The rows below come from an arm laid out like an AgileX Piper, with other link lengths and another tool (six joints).
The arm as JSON. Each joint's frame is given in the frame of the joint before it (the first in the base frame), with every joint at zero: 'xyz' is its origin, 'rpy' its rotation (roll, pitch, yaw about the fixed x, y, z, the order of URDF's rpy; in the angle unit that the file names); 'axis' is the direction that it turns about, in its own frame. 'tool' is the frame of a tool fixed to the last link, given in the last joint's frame.
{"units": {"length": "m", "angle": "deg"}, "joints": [
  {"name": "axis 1", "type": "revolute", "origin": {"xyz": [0.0, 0.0, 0.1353], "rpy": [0.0, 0.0, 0.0]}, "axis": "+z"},
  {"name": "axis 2", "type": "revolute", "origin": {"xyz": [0.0, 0.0, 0.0], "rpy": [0.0, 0.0, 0.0]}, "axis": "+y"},
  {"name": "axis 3", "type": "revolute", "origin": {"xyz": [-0.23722, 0.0, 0.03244], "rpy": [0.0, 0.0, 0.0]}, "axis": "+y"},
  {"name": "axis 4", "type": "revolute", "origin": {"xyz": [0.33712, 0.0, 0.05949], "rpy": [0.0, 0.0, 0.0]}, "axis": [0.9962, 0.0, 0.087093]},
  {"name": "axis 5", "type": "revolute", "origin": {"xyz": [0.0, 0.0, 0.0], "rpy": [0.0, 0.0, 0.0]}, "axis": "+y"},
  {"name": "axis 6", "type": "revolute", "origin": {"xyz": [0.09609, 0.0, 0.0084], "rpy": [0.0, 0.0, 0.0]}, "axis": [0.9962, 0.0, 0.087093]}
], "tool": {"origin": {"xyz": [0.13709, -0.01, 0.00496], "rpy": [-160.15, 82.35, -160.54]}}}
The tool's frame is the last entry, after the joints.
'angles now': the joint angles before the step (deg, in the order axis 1, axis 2, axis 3, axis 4, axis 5, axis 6). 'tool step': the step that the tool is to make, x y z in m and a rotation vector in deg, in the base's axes. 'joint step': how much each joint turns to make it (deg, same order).
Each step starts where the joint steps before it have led.
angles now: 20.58 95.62 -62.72 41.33 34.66 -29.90
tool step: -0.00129 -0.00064 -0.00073 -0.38 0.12 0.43
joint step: 0.00 -0.03 0.00 -0.49 0.36 0.01
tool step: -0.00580 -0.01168 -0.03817 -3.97 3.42 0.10
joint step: -0.10 3.99 0.01 -4.02 -0.22 2.13
